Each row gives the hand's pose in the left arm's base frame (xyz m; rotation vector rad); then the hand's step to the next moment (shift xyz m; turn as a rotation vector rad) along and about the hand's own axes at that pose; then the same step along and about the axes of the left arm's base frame.
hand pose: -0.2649 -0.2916 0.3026 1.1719 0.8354 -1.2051
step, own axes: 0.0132 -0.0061 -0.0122 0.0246 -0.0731 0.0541
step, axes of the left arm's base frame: -0.0020 0.0088 -0.0167 -0.0714 -0.0553 -0.0269
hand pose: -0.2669 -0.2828 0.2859 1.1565 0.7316 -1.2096
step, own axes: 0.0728 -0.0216 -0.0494 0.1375 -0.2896 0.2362
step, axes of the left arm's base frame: 0.0043 0.0243 -0.0872 -0.2758 -0.2526 -0.1366
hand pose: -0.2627 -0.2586 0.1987 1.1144 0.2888 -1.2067
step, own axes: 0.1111 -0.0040 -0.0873 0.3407 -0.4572 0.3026
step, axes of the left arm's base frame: 0.0715 0.0044 -0.1218 -0.3617 -0.4157 -0.3362
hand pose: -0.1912 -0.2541 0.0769 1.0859 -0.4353 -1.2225
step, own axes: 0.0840 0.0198 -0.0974 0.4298 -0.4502 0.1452
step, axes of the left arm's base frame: 0.1146 -0.0350 -0.0507 -0.2057 -0.4290 -0.4268
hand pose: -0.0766 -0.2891 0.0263 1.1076 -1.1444 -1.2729
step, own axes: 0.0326 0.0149 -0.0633 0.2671 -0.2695 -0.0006
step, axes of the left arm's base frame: 0.0638 -0.0340 0.0078 -0.0364 -0.2687 -0.2654
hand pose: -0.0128 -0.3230 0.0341 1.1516 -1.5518 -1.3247
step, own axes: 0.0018 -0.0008 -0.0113 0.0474 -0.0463 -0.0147
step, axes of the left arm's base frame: 0.0103 -0.0050 0.0010 0.0071 -0.0517 -0.0433
